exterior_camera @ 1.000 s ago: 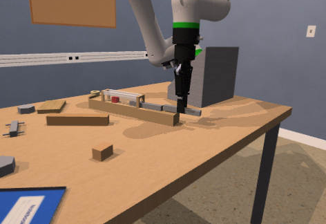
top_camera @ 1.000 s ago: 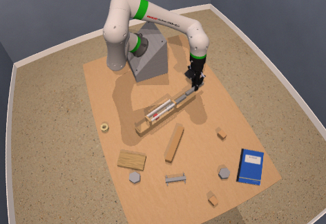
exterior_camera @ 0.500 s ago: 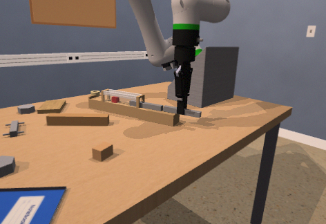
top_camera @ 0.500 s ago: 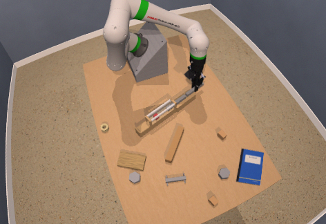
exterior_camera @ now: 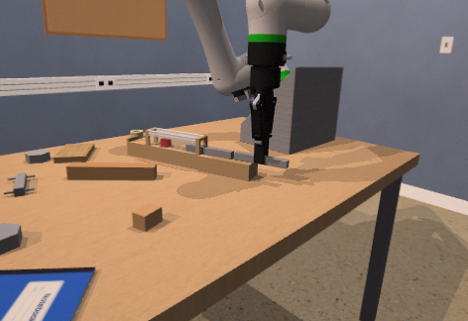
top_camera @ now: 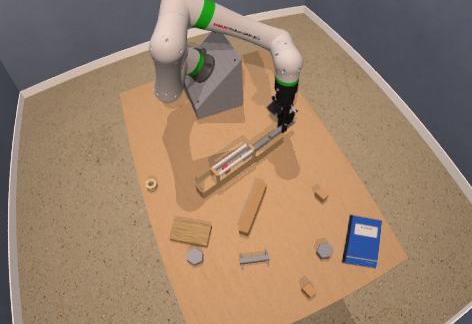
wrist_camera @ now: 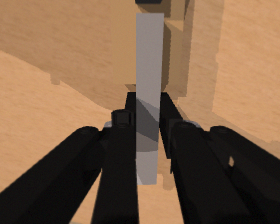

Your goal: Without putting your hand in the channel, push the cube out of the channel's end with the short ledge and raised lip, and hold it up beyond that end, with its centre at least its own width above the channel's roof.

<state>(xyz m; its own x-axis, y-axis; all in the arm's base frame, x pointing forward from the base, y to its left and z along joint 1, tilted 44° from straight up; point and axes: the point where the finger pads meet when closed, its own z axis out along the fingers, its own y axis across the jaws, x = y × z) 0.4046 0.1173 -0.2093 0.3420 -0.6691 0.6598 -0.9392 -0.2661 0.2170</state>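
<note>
The channel lies 10 cm ahead of my hand, 26 cm to the right of it and 3 cm below it. The rest, counted from my hand: red cube 11 cm ahead, 30 cm to the right, 3 cm below; then grey rod 3 cm below; then long wooden block 30 cm ahead, 25 cm to the right, 6 cm below.
</note>
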